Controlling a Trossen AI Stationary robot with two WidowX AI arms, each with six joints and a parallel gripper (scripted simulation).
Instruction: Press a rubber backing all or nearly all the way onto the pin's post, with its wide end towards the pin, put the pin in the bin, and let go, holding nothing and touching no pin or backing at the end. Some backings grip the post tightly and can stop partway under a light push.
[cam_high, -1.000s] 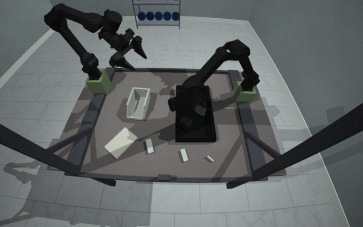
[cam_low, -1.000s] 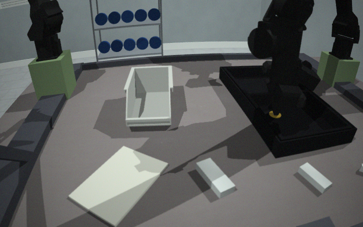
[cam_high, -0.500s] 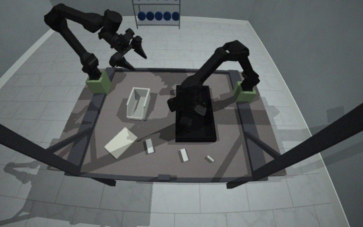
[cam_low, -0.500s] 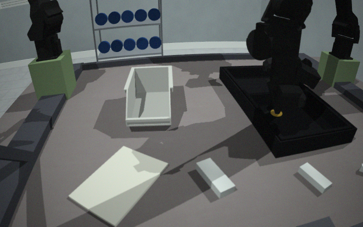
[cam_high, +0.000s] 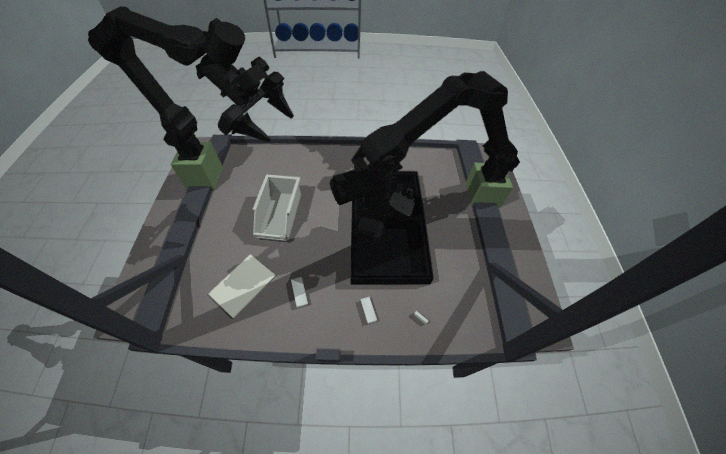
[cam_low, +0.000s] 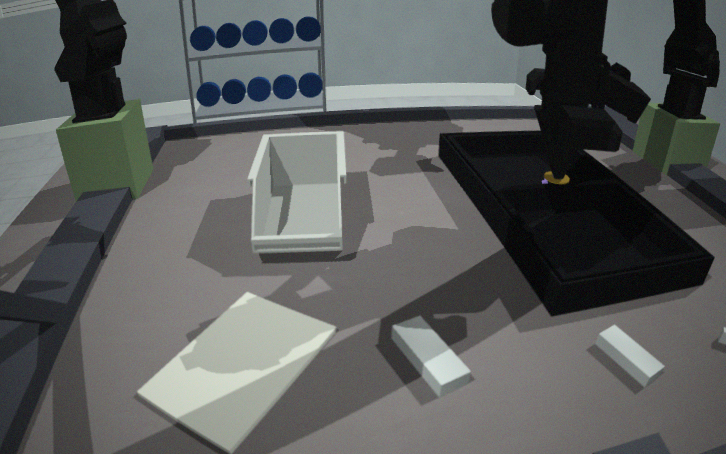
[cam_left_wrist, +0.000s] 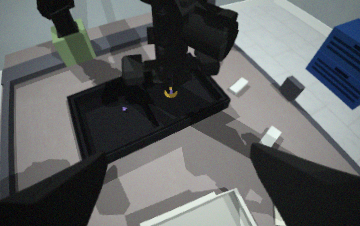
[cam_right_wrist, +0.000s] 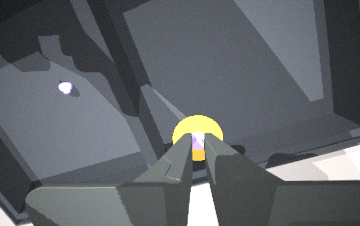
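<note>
The black tray is 9 cm below my right hand, 5 cm ahead of it and 4 cm to the right of it. Also, from my right hand: yellow pin (3 cm below); then cream flat plate (34 cm to the left, 17 cm behind, 11 cm below); then white bin (28 cm to the left, 7 cm below, 6 cm ahead).
Right now my left hand is 250 mm to the left of the yellow pin, 250 mm above it and 100 mm past it. From my left hand the other things lie so: cream flat plate 320 mm below, 260 mm behind, 90 mm to the left; then black tray 310 mm below, 290 mm to the right, 40 mm behind; then white bin 290 mm below, 30 mm to the left, 30 mm behind.
</note>
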